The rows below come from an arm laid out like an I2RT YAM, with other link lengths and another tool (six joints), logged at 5 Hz.
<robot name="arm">
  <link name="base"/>
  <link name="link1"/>
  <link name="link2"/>
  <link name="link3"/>
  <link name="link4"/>
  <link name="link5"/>
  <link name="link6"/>
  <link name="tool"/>
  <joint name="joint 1" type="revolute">
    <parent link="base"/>
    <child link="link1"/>
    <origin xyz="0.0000 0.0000 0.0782" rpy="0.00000 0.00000 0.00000"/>
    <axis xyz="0 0 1"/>
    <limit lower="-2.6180" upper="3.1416"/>
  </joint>
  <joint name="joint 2" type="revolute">
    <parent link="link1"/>
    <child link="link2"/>
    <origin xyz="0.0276 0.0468 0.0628" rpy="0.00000 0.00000 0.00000"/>
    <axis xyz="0 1 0"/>
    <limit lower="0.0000" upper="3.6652"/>
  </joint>
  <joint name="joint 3" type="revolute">
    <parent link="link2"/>
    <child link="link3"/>
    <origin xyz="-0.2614 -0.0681 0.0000" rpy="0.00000 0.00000 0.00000"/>
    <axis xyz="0 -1 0"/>
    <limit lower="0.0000" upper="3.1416"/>
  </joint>
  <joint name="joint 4" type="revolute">
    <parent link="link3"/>
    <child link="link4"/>
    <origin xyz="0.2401 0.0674 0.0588" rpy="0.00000 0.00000 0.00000"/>
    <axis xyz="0 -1 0"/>
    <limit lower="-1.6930" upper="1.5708"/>
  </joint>
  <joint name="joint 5" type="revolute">
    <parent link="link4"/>
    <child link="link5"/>
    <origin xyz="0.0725 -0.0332 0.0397" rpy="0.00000 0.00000 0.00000"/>
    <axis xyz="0 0 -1"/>
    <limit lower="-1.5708" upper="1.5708"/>
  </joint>
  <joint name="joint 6" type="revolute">
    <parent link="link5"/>
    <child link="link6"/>
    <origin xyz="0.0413 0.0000 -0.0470" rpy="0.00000 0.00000 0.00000"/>
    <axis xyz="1 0 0"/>
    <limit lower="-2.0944" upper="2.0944"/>
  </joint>
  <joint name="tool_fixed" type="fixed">
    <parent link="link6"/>
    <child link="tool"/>
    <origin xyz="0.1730 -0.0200 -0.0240" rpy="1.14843 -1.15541 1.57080"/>
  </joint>
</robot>
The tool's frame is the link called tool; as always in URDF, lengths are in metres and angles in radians.
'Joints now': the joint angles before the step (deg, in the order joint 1, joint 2, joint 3, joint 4, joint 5, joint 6). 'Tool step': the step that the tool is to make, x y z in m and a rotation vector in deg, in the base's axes. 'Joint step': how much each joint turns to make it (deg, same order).
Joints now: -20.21, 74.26, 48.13, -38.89, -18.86, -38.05
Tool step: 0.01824, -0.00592, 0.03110, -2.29, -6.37, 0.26
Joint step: 0.04, -3.37, 1.61, 1.73, -0.15, -0.18
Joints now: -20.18, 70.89, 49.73, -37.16, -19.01, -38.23
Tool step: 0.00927, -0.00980, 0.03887, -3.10, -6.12, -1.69
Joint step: -0.02, -4.74, 1.98, 0.39, 1.62, 0.95
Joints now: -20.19, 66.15, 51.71, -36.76, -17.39, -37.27
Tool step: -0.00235, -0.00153, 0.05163, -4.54, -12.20, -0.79
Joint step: -0.03, -12.19, -3.98, 4.96, 0.57, 0.52
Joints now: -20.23, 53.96, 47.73, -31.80, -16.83, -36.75
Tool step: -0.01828, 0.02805, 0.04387, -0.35, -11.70, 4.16
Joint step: -0.21, -14.20, -4.70, 1.90, -5.68, 0.87
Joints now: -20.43, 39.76, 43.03, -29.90, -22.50, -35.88
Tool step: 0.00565, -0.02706, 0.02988, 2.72, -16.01, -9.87
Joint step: 0.14, -8.83, -11.90, 20.90, 7.07, 11.36
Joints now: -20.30, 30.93, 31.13, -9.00, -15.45, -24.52
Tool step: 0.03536, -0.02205, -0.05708, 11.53, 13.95, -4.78
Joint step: 0.16, 20.53, 8.36, -3.16, 3.03, 7.34
